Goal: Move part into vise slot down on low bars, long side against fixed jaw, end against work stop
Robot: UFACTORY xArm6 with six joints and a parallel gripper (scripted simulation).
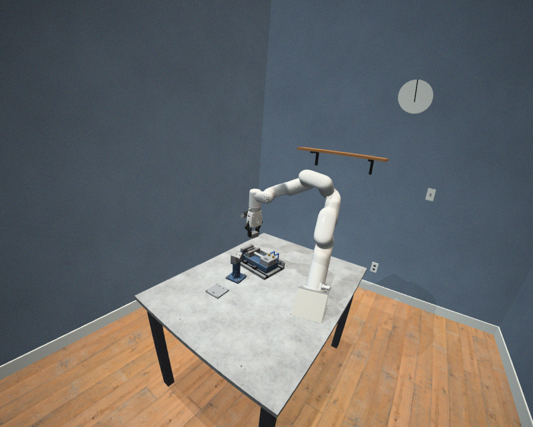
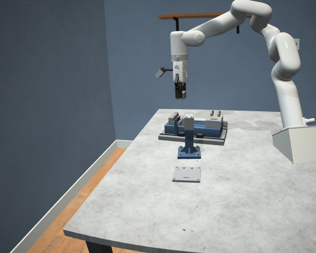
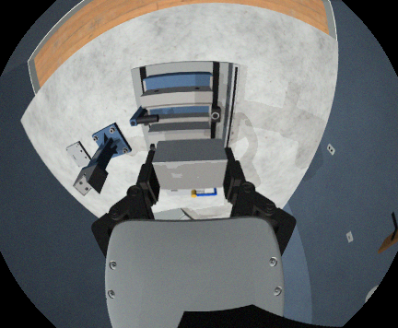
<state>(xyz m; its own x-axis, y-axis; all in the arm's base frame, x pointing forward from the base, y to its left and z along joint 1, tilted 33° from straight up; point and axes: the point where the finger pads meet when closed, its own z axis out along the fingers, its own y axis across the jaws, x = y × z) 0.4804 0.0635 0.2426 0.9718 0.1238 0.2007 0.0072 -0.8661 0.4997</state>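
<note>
My hand is 12 cm above the fixed jaw, 3 cm short of it and 2 cm to the right of it. The rest, counted from my hand: cylinder rod: 12 cm below, 8 cm behind, 2 cm to the left; part: 2 cm below; work stop: 11 cm below, 7 cm to the left.
</note>
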